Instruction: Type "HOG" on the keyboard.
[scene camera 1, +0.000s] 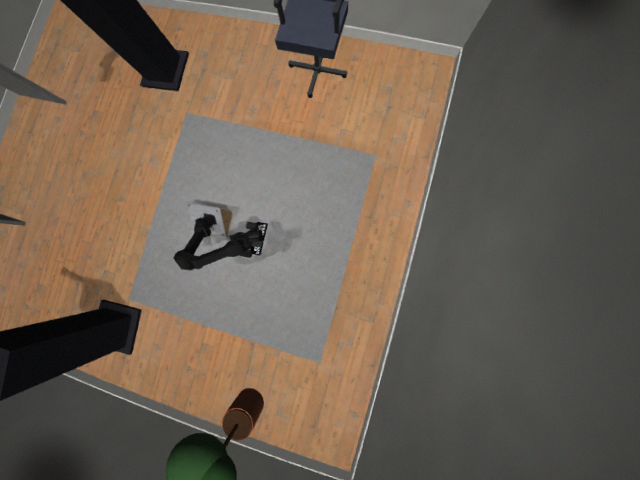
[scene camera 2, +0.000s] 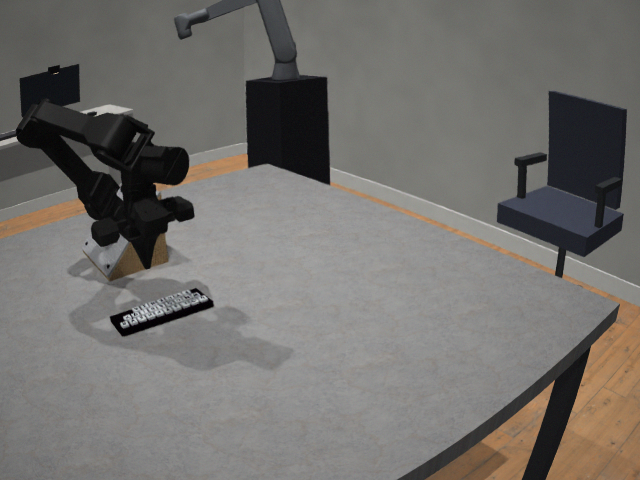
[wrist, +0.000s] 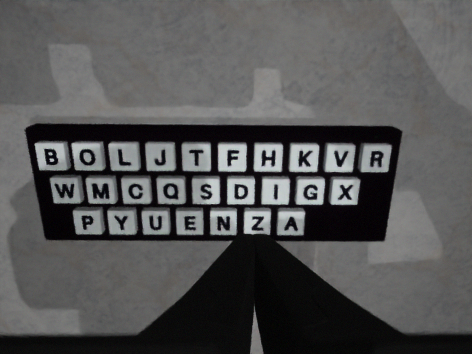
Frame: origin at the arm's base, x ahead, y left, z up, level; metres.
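Seen in the pictures: gripper, fingertip midpoint: (scene camera 2: 147, 268) (wrist: 252, 247); arm's base at its link origin: (scene camera 1: 210, 218) (scene camera 2: 124, 218).
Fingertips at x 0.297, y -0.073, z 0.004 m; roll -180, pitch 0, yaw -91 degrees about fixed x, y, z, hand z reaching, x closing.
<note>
Offsets run from my fingertips to a thing's middle. Level surfaces: height alone.
A black keyboard {dx -0.014, dy +0.016, dz -0.093 m} (scene camera 1: 263, 238) (scene camera 2: 161, 311) (wrist: 350, 222) with white letter keys lies flat on the table. In the wrist view the H key {dx +0.004, dy -0.013, dz -0.086 m} (wrist: 268, 158) and the O key {dx +0.006, dy +0.082, dz -0.086 m} (wrist: 87, 157) are in the top row, and the G key {dx -0.016, dy -0.036, dz -0.086 m} (wrist: 313, 192) is in the middle row. My gripper (scene camera 2: 147, 266) (wrist: 252, 247) is shut and empty, pointing down. In the wrist view its tips overlap the keyboard's lower edge just below the Z key {dx -0.034, dy -0.007, dz -0.086 m} (wrist: 257, 222). In scene camera 2 the tips are above the table, apart from the keys. In scene camera 1 the arm hides part of the keyboard.
The arm's wedge-shaped mount (scene camera 1: 225, 221) (scene camera 2: 155, 256) stands on the grey table {dz -0.102 m} (scene camera 1: 289, 180) (scene camera 2: 361, 335), behind the keyboard in scene camera 2. A blue chair (scene camera 1: 310, 28) (scene camera 2: 560, 211), a black pedestal (scene camera 2: 289, 124) with a grey arm and a potted plant (scene camera 1: 201, 459) stand beyond the table.
</note>
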